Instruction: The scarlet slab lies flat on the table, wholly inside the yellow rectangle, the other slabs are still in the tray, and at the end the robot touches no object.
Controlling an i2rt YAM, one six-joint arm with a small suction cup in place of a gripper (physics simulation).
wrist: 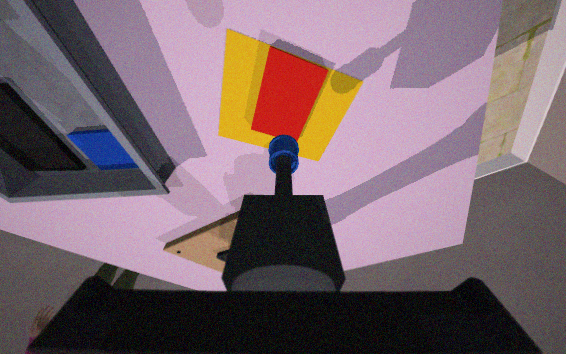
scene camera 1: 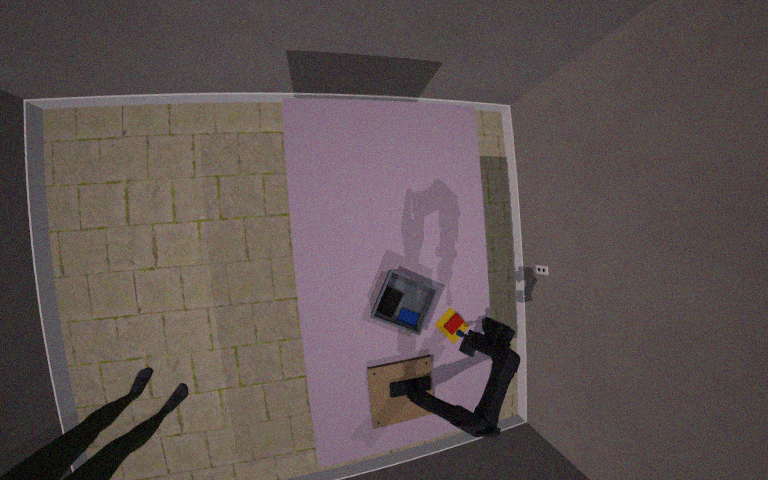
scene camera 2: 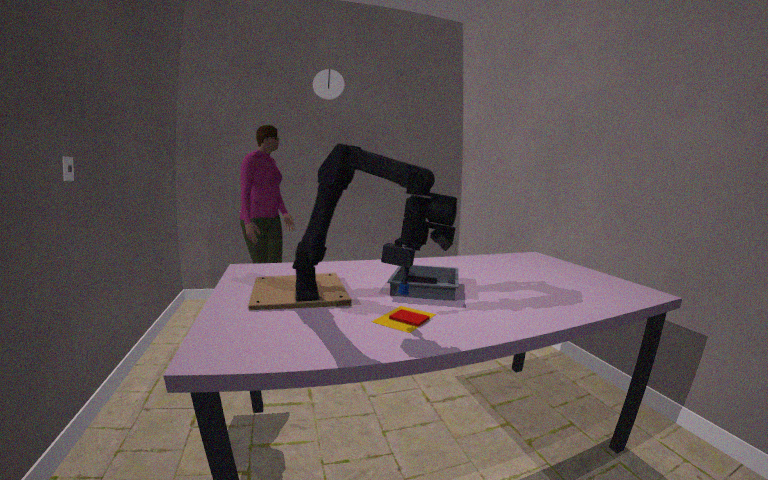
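Observation:
The scarlet slab lies flat on the yellow rectangle. One slab edge runs very close along the rectangle's edge in the wrist view; I cannot tell whether it is fully inside there. My suction cup is blue, holds nothing and hangs above the slab, apart from it. The grey tray holds a blue slab and a black slab.
The tray stands close beside the yellow rectangle, with raised walls. My arm's base stands on a wooden board on the pink table. A person stands behind the table.

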